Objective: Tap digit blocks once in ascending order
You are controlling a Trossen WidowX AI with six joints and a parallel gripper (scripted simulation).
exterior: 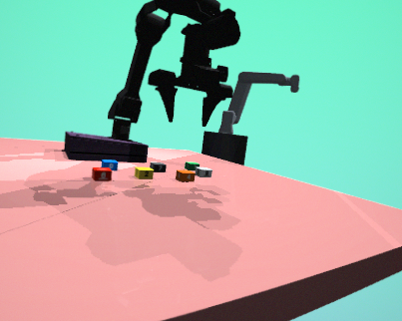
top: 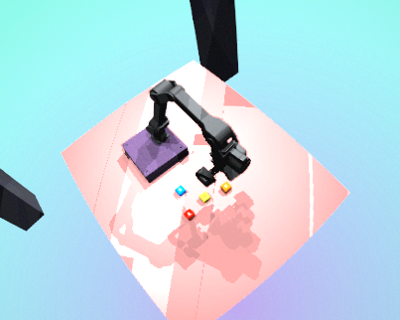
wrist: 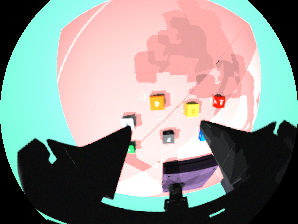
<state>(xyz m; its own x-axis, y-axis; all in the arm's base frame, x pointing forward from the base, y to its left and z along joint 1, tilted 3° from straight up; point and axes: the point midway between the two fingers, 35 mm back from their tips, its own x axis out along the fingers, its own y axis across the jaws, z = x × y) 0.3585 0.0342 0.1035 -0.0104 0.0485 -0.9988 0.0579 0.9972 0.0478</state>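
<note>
Now: the blue block 13 cm to the right of my gripper tip, 12 cm below it and 12 cm behind it. The rest, counted from my gripper tip: yellow block: 12 cm below, 8 cm to the right, 3 cm behind; then white block: 12 cm below, 9 cm to the left, 4 cm behind; then orange block: 12 cm below, 1 cm to the left.
</note>
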